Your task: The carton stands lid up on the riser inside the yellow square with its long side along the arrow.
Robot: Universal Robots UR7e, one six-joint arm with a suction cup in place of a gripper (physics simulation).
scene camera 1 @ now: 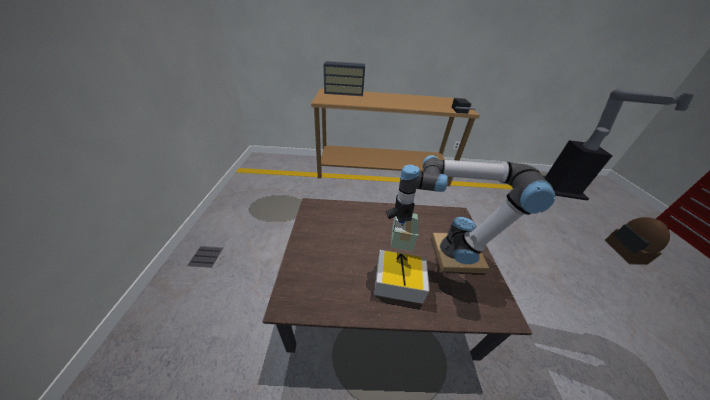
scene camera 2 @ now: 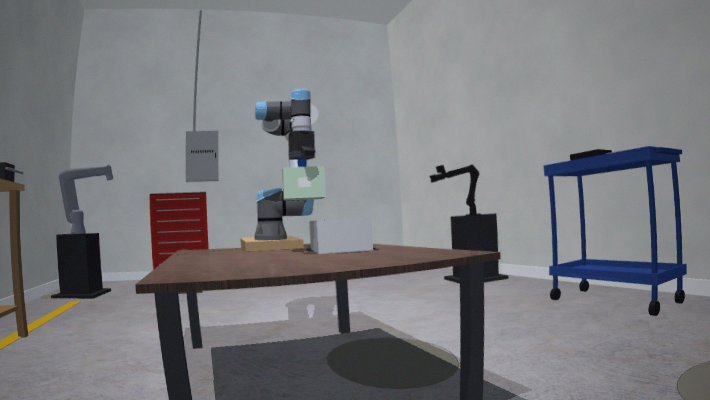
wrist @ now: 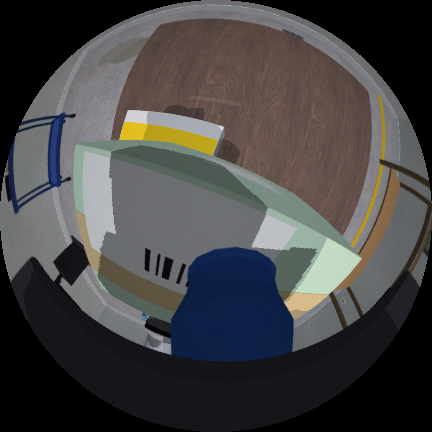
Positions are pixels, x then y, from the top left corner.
Labels:
A pale green carton shows in scene camera 1, in scene camera 2 (299, 183) and in the wrist view. A white riser shows in scene camera 1, in scene camera 2 (340, 235) and in the wrist view. The same spot on the pale green carton: (wrist: 145, 209) is (scene camera 1: 398, 225). One and the same spot on the white riser: (wrist: 201, 135) is (scene camera 1: 384, 254).

